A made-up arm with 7 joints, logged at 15 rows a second.
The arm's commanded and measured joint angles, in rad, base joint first. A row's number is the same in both.
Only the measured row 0 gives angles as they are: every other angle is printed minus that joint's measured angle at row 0.
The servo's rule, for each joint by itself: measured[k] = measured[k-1] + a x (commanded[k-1-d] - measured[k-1]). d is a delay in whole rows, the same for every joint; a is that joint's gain. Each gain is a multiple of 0.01, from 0.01 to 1. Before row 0 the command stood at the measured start. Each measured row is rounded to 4 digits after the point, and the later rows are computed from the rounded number. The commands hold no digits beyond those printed.
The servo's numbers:
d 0
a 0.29 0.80 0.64 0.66 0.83 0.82 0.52
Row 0, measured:
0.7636 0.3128 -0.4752 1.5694 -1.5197 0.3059 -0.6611
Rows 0 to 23, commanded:
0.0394 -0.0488 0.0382 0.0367 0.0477 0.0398 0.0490
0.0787 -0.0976 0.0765 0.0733 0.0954 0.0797 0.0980
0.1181 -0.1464 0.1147 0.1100 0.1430 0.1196 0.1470
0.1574 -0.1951 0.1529 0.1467 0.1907 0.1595 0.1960
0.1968 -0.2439 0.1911 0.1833 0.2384 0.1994 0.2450
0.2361 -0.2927 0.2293 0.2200 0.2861 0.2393 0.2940
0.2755 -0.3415 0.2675 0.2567 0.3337 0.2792 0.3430
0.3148 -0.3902 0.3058 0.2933 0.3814 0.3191 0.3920
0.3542 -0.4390 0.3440 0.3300 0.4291 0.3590 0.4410
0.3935 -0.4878 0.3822 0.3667 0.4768 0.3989 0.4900
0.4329 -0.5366 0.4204 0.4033 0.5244 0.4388 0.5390
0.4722 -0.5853 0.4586 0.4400 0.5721 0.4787 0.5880
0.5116 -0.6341 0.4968 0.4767 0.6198 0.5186 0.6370
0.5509 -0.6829 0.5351 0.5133 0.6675 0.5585 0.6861
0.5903 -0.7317 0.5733 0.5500 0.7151 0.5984 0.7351
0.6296 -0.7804 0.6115 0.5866 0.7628 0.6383 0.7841
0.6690 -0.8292 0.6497 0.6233 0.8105 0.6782 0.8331
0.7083 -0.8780 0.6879 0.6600 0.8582 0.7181 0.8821
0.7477 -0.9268 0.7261 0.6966 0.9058 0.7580 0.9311
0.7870 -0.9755 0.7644 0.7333 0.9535 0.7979 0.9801
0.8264 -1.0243 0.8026 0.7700 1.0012 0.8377 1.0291
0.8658 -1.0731 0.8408 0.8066 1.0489 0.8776 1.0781
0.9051 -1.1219 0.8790 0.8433 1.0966 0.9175 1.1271
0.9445 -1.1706 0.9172 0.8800 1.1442 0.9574 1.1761
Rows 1 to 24, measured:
0.0114 -0.0390 0.0244 0.0242 0.0396 0.0326 0.0255
0.0309 -0.0859 0.0577 0.0566 0.0859 0.0712 0.0632
0.0562 -0.1343 0.0942 0.0918 0.1333 0.1109 0.1068
0.0855 -0.1829 0.1318 0.1280 0.1809 0.1508 0.1532
0.1178 -0.2317 0.1698 0.1645 0.2286 0.1907 0.2009
0.1521 -0.2805 0.2079 0.2011 0.2763 0.2306 0.2493
0.1879 -0.3293 0.2460 0.2378 0.3239 0.2705 0.2980
0.2247 -0.3780 0.2843 0.2744 0.3716 0.3104 0.3469
0.2623 -0.4268 0.3225 0.3111 0.4193 0.3503 0.3958
0.3003 -0.4756 0.3607 0.3478 0.4670 0.3902 0.4448
0.3388 -0.5244 0.3989 0.3844 0.5146 0.4301 0.4938
0.3775 -0.5731 0.4371 0.4211 0.5623 0.4700 0.5428
0.4164 -0.6219 0.4753 0.4578 0.6100 0.5099 0.5918
0.4554 -0.6707 0.5136 0.4944 0.6577 0.5498 0.6408
0.4945 -0.7195 0.5518 0.5311 0.7053 0.5897 0.6898
0.5337 -0.7682 0.5900 0.5677 0.7530 0.6296 0.7388
0.5729 -0.8170 0.6282 0.6044 0.8007 0.6695 0.7878
0.6122 -0.8658 0.6664 0.6411 0.8484 0.7094 0.8368
0.6515 -0.9146 0.7046 0.6777 0.8960 0.7493 0.8858
0.6908 -0.9633 0.7429 0.7144 0.9437 0.7892 0.9348
0.7301 -1.0121 0.7811 0.7511 0.9914 0.8290 0.9838
0.7695 -1.0609 0.8193 0.7877 1.0391 0.8689 1.0328
0.8088 -1.1097 0.8575 0.8244 1.0868 0.9088 1.0818
0.8482 -1.1584 0.8957 0.8611 1.1344 0.9487 1.1308

